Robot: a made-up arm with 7 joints.
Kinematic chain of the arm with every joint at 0, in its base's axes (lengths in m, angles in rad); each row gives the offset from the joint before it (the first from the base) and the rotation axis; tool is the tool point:
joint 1: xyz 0 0 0.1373 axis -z
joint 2: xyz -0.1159 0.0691 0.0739 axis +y
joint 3: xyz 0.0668 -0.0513 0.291 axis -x
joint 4: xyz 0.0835 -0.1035 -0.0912 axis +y
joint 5: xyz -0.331 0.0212 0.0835 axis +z
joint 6: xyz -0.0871 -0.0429 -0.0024 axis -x
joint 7: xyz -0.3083 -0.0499 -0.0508 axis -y
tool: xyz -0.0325 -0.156 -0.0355
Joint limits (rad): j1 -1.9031..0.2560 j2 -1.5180..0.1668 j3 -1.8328..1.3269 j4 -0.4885..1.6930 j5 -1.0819..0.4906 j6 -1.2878..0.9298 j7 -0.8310..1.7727
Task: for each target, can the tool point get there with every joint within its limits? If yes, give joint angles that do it. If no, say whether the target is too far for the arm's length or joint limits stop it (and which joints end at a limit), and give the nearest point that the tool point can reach.
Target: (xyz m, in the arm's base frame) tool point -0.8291 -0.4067 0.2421
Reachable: yes | joints -0.0226 -0.9709 -0.2117 0.9083 0.2630 -0.7617 -0.2316
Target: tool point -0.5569 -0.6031 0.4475
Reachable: yes | joints -1.2770 -0.6464 0.6447 0.9916 -0.6832 -0.9290 0.3988
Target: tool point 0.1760 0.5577 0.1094
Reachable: no: joint limits stop it (at a limit: joint 1, joint 3, joint 4, joint 5, joint 6, joint 7) | nearest point 0.1933 0.4977 0.1202 | short by 0.063 m
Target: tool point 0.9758 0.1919 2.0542
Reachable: no: too far | nearest point 0.4311 0.0144 1.1875 | short by 1.039 m
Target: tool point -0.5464 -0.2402 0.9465
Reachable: yes | joints 0.0488 -0.4955 -0.2324 1.5245 -0.0852 -0.9157 1.4113
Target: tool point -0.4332 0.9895 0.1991
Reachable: no: joint limits stop it (at a limit: joint 1, joint 2, joint 3) | nearest point -0.4393 0.8636 0.2229 | short by 0.128 m
